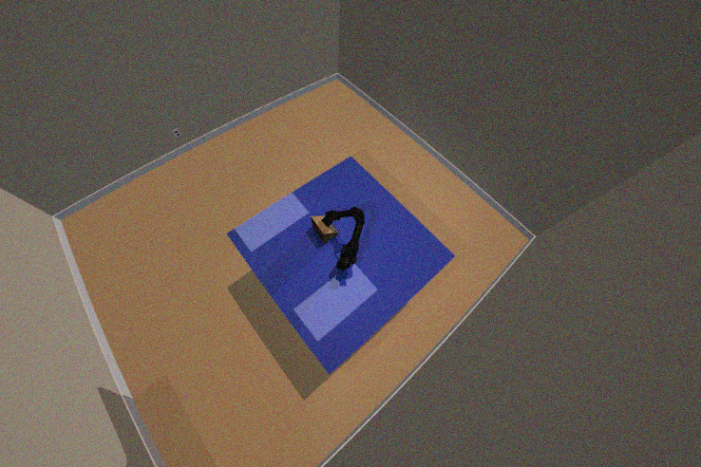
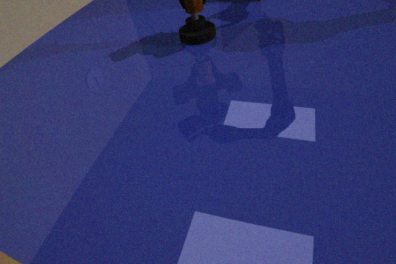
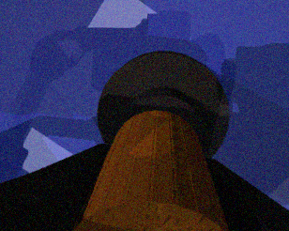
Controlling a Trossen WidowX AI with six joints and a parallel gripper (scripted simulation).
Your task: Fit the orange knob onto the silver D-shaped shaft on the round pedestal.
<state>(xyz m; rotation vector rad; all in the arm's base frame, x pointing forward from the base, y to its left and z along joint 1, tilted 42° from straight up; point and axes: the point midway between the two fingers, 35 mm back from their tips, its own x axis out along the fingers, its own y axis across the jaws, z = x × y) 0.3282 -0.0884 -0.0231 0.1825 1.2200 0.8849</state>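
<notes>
Now: the orange knob 30 mm above my gripper tip. Also, from my gripper tip: round pedestal (40 mm below).
</notes>
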